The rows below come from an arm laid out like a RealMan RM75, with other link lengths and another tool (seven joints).
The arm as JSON. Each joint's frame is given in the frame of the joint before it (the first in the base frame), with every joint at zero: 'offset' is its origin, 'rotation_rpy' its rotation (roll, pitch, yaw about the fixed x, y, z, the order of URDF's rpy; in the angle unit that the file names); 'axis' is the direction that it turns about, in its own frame. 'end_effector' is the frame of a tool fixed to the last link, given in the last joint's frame.
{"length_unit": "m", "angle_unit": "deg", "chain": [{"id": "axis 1", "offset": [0.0, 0.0, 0.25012], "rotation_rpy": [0.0, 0.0, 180.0], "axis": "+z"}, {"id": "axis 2", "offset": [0.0, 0.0, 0.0], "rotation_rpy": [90.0, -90.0, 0.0], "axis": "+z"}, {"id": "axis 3", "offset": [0.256, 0.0, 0.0], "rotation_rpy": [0.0, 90.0, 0.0], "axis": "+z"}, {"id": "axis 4", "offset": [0.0, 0.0, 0.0], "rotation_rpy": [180.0, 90.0, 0.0], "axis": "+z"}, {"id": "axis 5", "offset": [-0.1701, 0.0, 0.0], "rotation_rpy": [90.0, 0.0, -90.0], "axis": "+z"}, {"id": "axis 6", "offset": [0.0, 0.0, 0.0], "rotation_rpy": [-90.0, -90.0, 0.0], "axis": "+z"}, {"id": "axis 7", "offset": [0.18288, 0.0, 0.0], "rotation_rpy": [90.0, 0.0, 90.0], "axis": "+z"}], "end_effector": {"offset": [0.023, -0.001, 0.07], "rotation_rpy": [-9.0, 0.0, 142.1]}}
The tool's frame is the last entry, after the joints.
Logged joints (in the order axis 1, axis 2, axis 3, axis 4, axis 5, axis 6, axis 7), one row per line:
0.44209, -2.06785, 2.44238, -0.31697, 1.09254, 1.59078, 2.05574
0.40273, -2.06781, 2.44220, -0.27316, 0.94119, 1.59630, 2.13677
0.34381, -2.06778, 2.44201, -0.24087, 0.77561, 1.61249, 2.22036
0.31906, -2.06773, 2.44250, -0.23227, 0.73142, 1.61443, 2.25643
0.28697, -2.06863, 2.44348, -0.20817, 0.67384, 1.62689, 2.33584
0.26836, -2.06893, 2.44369, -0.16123, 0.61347, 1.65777, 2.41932
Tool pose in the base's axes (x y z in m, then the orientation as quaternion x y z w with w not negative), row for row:
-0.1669, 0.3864, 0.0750, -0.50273, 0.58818, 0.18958, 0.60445
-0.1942, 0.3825, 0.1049, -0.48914, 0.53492, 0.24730, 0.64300
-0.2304, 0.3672, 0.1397, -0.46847, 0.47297, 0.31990, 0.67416
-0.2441, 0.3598, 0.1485, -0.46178, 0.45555, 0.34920, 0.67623
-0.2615, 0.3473, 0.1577, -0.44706, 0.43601, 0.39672, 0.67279
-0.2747, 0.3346, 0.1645, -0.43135, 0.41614, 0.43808, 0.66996
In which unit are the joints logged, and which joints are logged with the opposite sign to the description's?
The joints are logged in radians. Opposite sign: axis 1, axis 3, axis 6.
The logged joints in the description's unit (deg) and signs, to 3 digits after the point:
-25.330, -118.479, -139.938, -18.161, 62.598, -91.145, 117.785
-23.075, -118.477, -139.928, -15.651, 53.926, -91.461, 122.428
-19.699, -118.475, -139.917, -13.801, 44.439, -92.389, 127.217
-18.281, -118.472, -139.945, -13.308, 41.907, -92.500, 129.284
-16.442, -118.524, -140.001, -11.927, 38.608, -93.214, 133.834
-15.376, -118.541, -140.013, -9.238, 35.149, -94.983, 138.617

